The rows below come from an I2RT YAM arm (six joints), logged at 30 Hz.
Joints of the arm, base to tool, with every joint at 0 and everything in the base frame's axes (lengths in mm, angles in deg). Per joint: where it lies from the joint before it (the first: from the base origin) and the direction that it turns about. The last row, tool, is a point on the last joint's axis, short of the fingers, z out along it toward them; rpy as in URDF.
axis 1: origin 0 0 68 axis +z
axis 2: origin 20 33.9 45.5 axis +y
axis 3: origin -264 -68.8 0 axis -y
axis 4: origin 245 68.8 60 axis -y
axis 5: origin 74 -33.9 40.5 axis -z
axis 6: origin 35.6 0 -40.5 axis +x
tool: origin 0 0 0 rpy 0 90 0
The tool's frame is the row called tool.
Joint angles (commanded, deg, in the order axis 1, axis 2, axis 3, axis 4, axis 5, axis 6), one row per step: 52.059, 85.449, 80.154, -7.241, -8.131, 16.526; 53.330, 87.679, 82.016, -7.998, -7.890, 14.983; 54.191, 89.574, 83.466, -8.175, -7.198, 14.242; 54.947, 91.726, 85.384, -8.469, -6.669, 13.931; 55.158, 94.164, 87.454, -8.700, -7.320, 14.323; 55.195, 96.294, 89.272, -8.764, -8.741, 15.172; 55.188, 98.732, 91.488, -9.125, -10.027, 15.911; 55.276, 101.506, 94.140, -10.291, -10.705, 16.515; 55.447, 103.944, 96.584, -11.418, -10.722, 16.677; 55.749, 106.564, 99.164, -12.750, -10.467, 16.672
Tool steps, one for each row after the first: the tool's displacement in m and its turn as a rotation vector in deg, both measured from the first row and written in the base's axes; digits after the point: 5 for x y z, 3 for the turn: -0.00023, 0.01264, -0.00308, -1.659, -0.676, 1.382; 0.00077, 0.02268, -0.00598, -2.605, -1.069, 1.749; 0.00264, 0.03336, -0.00810, -3.253, -1.134, 2.075; 0.00747, 0.04348, -0.01137, -3.448, -0.334, 2.838; 0.01203, 0.05202, -0.01429, -3.139, 0.884, 4.054; 0.01760, 0.06132, -0.01776, -3.077, 2.124, 5.116; 0.02348, 0.07166, -0.02286, -3.733, 3.565, 5.704; 0.02825, 0.08084, -0.02733, -4.556, 4.386, 5.840; 0.03255, 0.09098, -0.03315, -5.704, 5.144, 5.887
